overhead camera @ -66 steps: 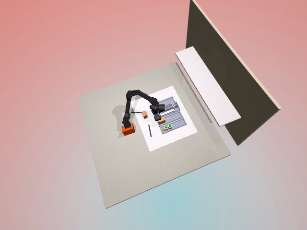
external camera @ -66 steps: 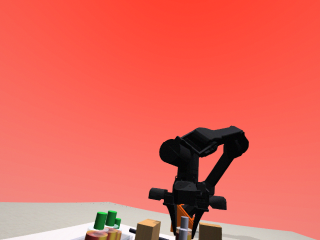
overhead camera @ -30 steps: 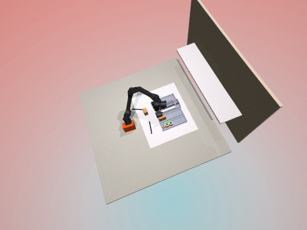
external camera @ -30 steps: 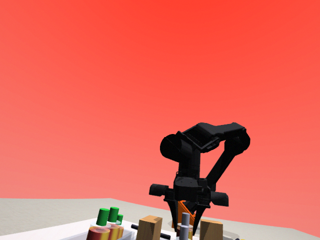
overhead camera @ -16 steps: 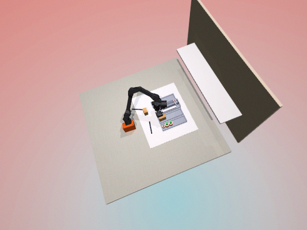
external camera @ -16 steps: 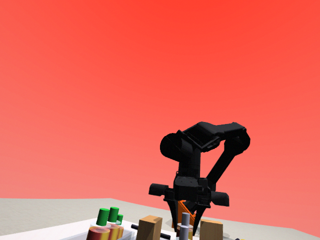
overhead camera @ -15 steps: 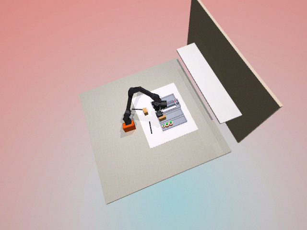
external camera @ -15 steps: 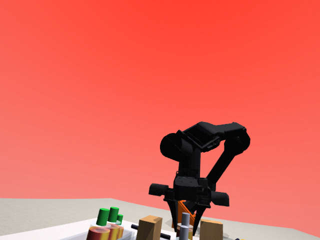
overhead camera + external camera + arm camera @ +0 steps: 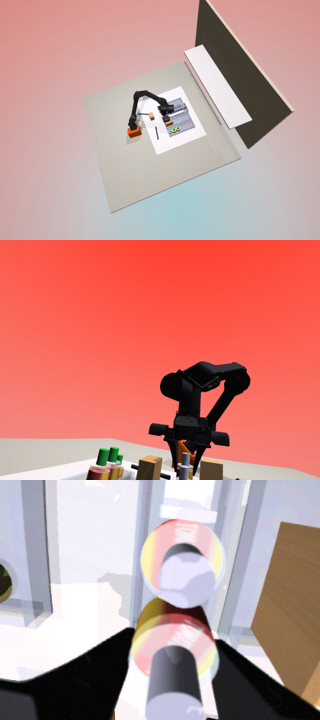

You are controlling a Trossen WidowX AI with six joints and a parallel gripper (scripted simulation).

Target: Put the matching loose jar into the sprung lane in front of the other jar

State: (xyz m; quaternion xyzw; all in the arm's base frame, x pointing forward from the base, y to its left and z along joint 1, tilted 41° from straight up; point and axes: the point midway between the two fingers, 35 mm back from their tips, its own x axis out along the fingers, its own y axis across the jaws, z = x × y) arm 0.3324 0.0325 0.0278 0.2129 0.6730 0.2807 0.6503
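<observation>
Right now my gripper tip is 130 mm past the wooden block, 60 mm to the right of it and 20 mm above it. Also, from my gripper tip: white shelf 510 mm ahead, 40 mm to the left, 320 mm above; then pusher 140 mm ahead, 40 mm to the left.
</observation>
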